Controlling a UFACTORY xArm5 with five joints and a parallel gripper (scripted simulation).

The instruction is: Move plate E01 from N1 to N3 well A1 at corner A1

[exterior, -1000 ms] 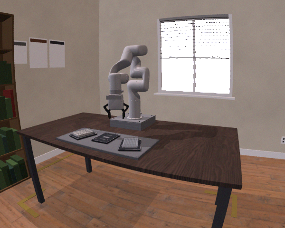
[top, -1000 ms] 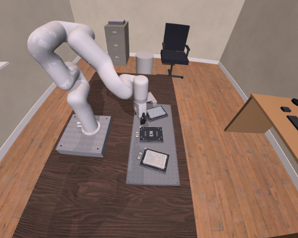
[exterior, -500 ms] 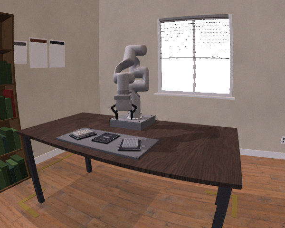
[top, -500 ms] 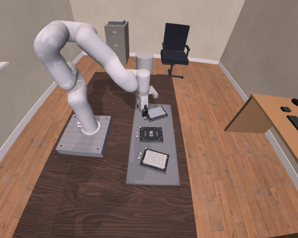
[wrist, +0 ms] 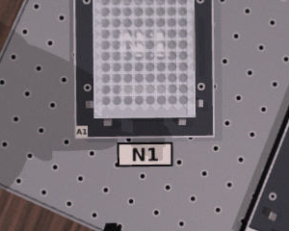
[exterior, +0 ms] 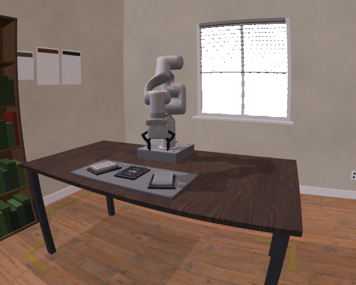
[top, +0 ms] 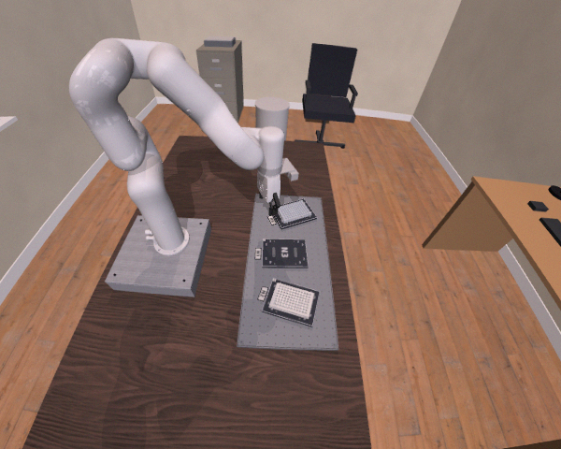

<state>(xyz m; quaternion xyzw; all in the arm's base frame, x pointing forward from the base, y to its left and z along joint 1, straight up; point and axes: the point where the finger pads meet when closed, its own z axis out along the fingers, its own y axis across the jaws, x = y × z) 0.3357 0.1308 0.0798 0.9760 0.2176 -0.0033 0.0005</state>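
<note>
Now: hand 130 mm above the nest N1, 100 mm short of it and 80 mm to the right of it. From my hand the other things lie so: nest frame (130 mm below, 120 mm to the right, 70 mm ahead).
</note>
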